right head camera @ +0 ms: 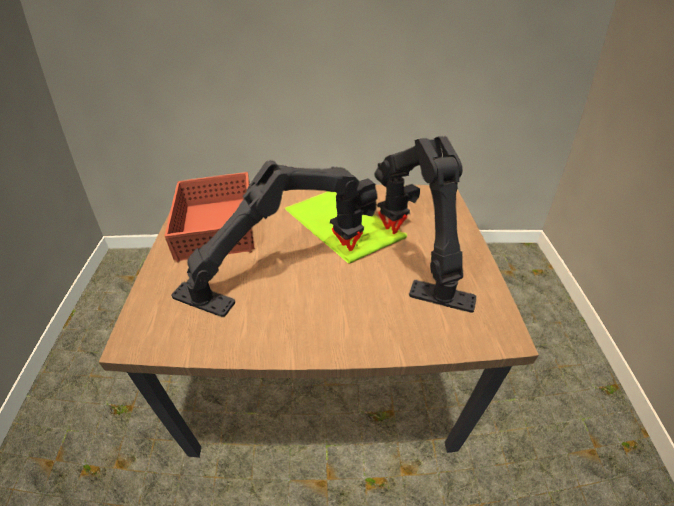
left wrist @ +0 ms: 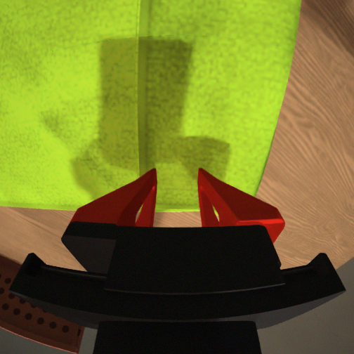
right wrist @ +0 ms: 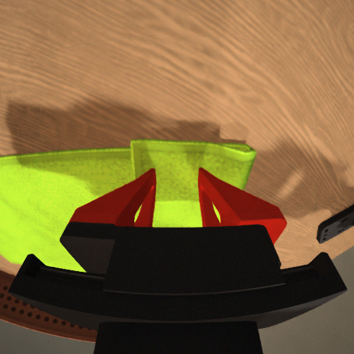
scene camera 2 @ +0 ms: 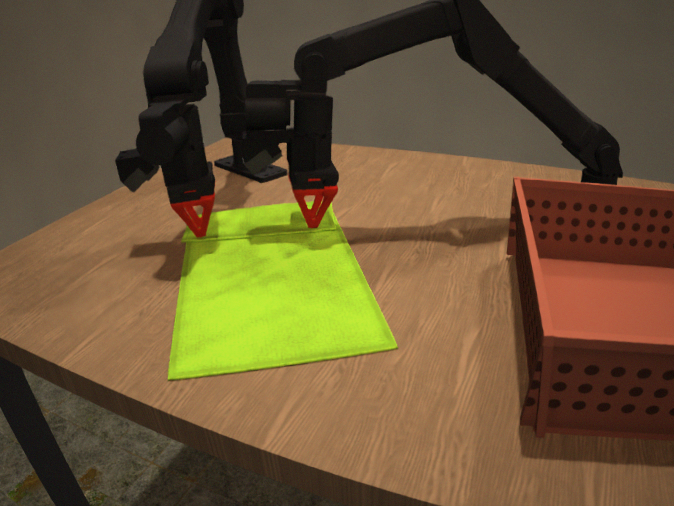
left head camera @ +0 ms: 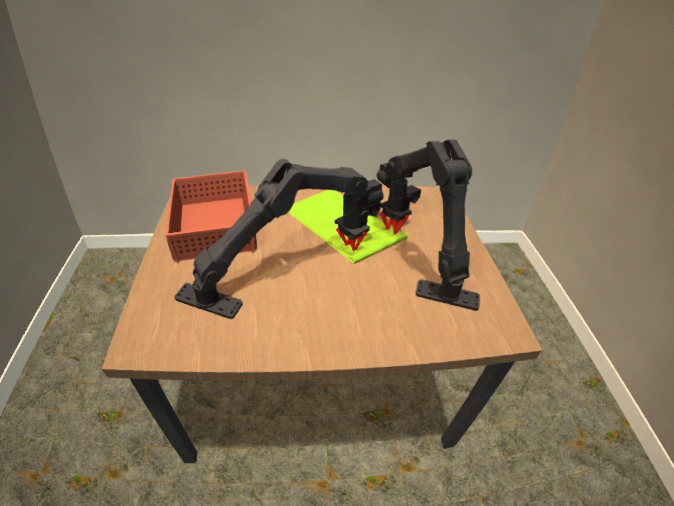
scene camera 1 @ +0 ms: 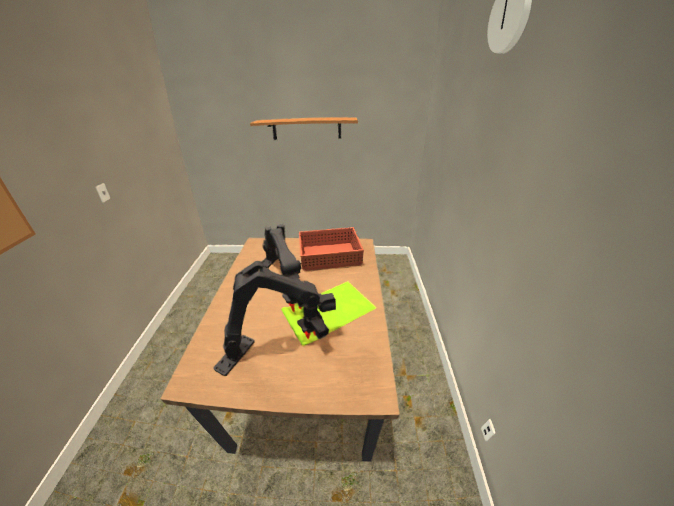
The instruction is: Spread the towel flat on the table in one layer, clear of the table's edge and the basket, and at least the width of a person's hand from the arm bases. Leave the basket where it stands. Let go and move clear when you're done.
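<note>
The lime-green towel [left head camera: 321, 209] [right head camera: 315, 209] [scene camera 1: 348, 305] [scene camera 2: 277, 305] [left wrist: 260, 75] [right wrist: 50, 200] lies on the table with a narrow strip folded over at its end nearer the arm bases. My left gripper [left head camera: 353, 247] [right head camera: 351, 248] [scene camera 1: 292, 309] [scene camera 2: 314, 226] [left wrist: 177, 174] is low at the folded strip, fingers pointing down and parted. My right gripper [left head camera: 395, 231] [right head camera: 395, 230] [scene camera 1: 308, 335] [scene camera 2: 200, 235] [left wrist: 177, 170] is low at the strip's other end, its fingertips also parted. Neither visibly pinches cloth; exact fingertip contact is unclear. The red basket [left head camera: 185, 245] [right head camera: 185, 246] [scene camera 1: 332, 260] [scene camera 2: 544, 403] stands apart from the towel.
The wooden table [left head camera: 304, 326] [right head camera: 304, 326] [scene camera 2: 446, 381] carries both arms. The left arm base [left head camera: 228, 307] and right arm base [left head camera: 465, 299] stand on the near side in the left head camera. The left arm reaches past the basket's right side there. Both wrists are close together.
</note>
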